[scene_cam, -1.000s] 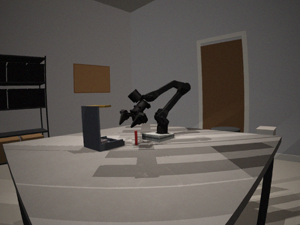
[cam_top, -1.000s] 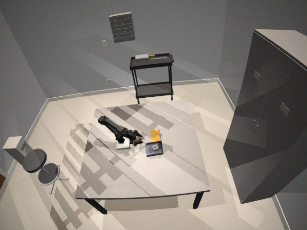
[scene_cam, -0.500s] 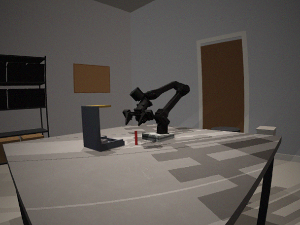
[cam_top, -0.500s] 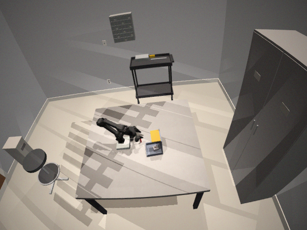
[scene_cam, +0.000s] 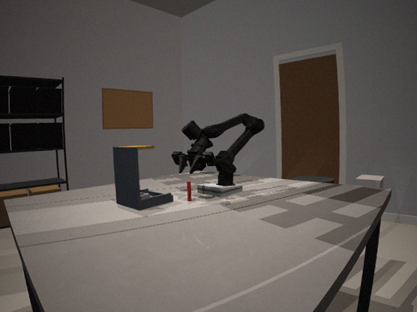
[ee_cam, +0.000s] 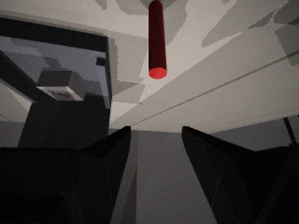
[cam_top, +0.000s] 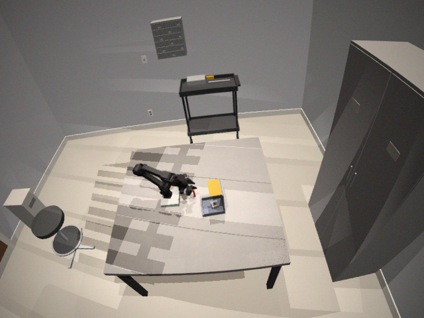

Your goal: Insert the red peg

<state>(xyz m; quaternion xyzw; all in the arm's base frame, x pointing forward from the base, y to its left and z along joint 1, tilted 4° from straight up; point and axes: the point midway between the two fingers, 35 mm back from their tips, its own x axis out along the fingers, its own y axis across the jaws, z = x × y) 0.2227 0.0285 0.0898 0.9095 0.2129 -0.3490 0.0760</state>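
Now: the red peg 2 cm behind my gripper tip, 1 cm to the right of it and 8 cm below it. Round my gripper tip: yellow roof (16 cm ahead, 10 cm to the right, 11 cm above).
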